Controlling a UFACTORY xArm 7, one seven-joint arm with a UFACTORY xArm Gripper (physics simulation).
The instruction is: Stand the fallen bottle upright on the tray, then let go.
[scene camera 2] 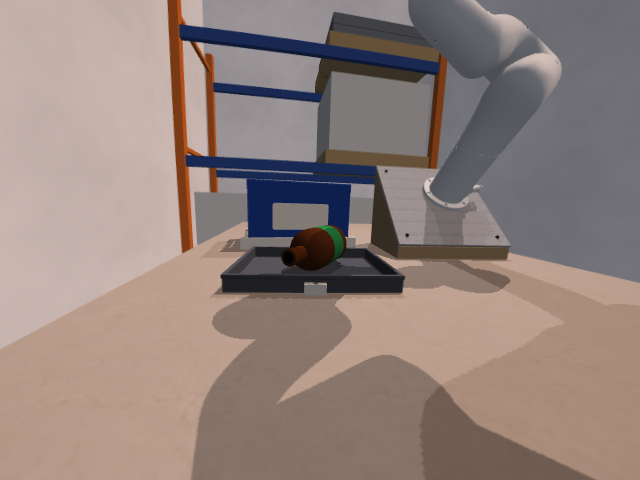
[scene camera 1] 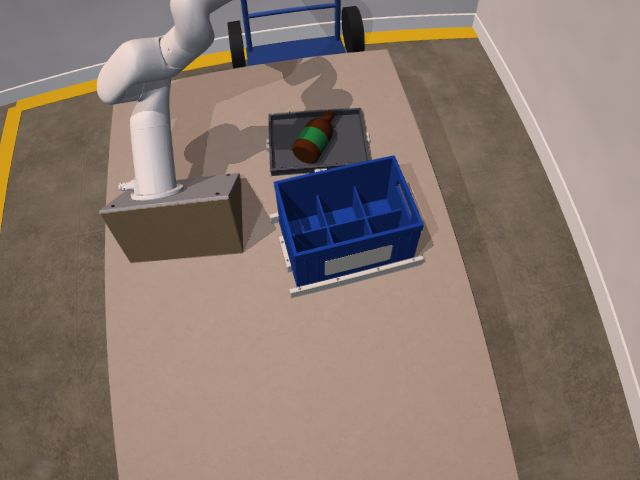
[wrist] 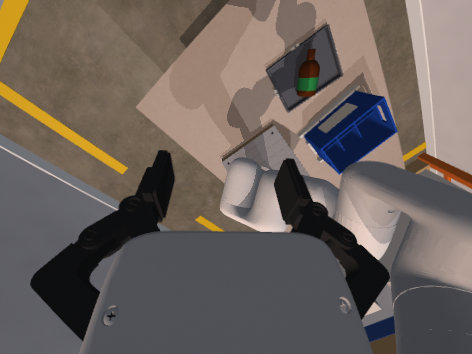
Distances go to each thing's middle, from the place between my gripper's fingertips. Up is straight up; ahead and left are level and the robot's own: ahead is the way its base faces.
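The dark tray (scene camera 2: 260,270) is 62 cm below my hand, 29 cm ahead of it and 21 cm to the right of it. Then I see the blue divided crate (scene camera 1: 335,222), which is well ahead of my hand, well to the right of it and also far below it; going by their middles, it is the farthest from my hand of the things named here. And the brown bottle (scene camera 2: 311,249) is far below my hand, a good way to the right of it and far ahead of it.
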